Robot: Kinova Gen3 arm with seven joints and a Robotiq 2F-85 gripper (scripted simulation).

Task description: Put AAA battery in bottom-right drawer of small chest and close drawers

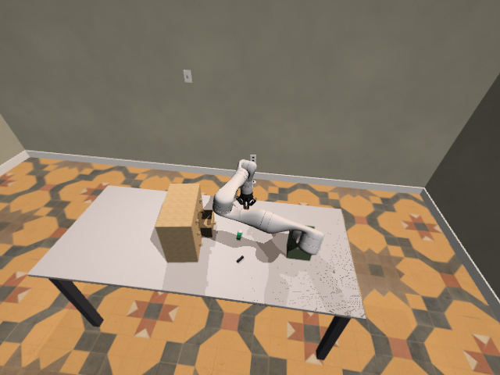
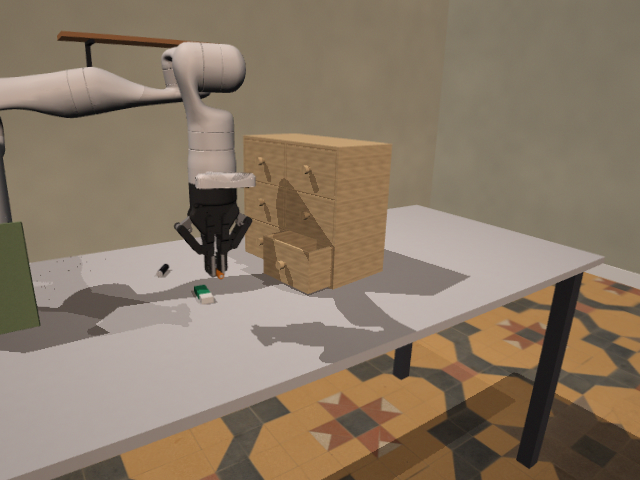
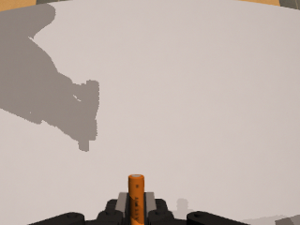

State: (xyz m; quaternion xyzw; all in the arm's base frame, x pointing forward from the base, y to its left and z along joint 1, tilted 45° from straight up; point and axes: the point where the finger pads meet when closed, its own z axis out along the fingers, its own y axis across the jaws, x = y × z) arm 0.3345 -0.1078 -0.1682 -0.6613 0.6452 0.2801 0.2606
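Right now the white eraser is 13 cm to the left of my hand, 11 cm below it and 2 cm ahead of it. Also, from my hand: orange AAA battery (1 cm below); small black cylinder (30 cm to the left, 11 cm below, 2 cm behind).
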